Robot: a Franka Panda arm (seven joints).
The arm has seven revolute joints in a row. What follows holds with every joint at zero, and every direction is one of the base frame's. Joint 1 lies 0.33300 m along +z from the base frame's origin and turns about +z. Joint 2 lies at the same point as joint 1 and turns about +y. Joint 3 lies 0.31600 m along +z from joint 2 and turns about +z. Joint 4 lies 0.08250 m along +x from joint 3 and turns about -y. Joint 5 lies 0.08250 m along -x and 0.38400 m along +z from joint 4 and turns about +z. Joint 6 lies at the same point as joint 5 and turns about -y. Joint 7 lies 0.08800 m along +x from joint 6 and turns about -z. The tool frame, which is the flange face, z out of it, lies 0.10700 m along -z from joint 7; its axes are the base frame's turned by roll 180.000, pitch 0.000 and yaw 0.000 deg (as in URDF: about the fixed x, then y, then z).
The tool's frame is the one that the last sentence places.
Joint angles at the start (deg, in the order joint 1, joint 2, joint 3, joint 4, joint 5, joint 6, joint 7): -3.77 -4.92 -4.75 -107.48 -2.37 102.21 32.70
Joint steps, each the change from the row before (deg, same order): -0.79 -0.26 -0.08 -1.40 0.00 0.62 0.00; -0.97 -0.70 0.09 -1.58 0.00 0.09 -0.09; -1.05 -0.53 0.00 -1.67 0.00 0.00 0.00; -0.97 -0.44 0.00 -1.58 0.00 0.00 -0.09; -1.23 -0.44 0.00 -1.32 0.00 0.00 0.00; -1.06 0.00 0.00 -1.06 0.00 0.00 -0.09; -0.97 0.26 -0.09 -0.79 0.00 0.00 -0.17
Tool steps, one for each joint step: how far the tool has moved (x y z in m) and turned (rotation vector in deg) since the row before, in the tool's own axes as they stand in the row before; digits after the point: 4 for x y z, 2 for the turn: 0.0019 0.0080 0.0087 -0.26 -0.49 0.82; -0.0006 0.0097 0.0069 -0.38 -0.73 0.75; 0.0003 0.0108 0.0095 -0.55 -1.04 1.00; 0.0002 0.0098 0.0096 -0.54 -1.04 0.83; 0.0019 0.0115 0.0076 -0.38 -0.85 1.18; 0.0028 0.0089 0.0092 -0.49 -0.98 0.92; 0.0040 0.0081 0.0091 -0.48 -0.98 0.84
